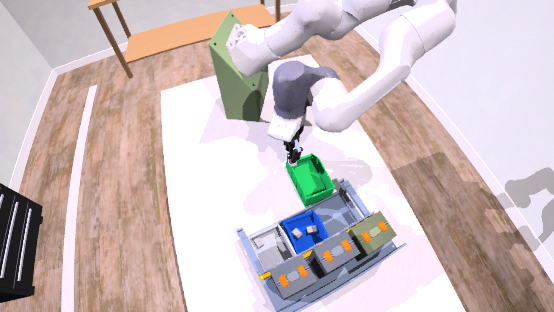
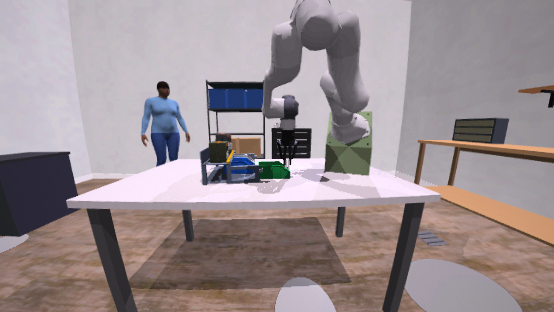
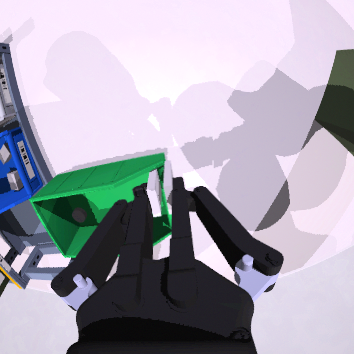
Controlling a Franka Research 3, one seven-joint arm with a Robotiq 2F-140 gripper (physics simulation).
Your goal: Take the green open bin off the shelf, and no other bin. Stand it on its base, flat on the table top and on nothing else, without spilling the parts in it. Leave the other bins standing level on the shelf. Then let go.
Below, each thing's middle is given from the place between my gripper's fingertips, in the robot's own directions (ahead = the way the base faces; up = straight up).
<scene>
Right now my hand is 60 mm short of the green open bin (image 1: 311,180), 50 mm to the right of it and 20 mm below it. Round my hand: blue bin (image 1: 301,222) (280 mm ahead, 40 mm to the left, 20 mm above); grey bin (image 1: 277,248) (320 mm ahead, 60 mm to the right, 20 mm above); olive case (image 1: 365,248) (310 mm ahead, 200 mm to the left, 130 mm above).
</scene>
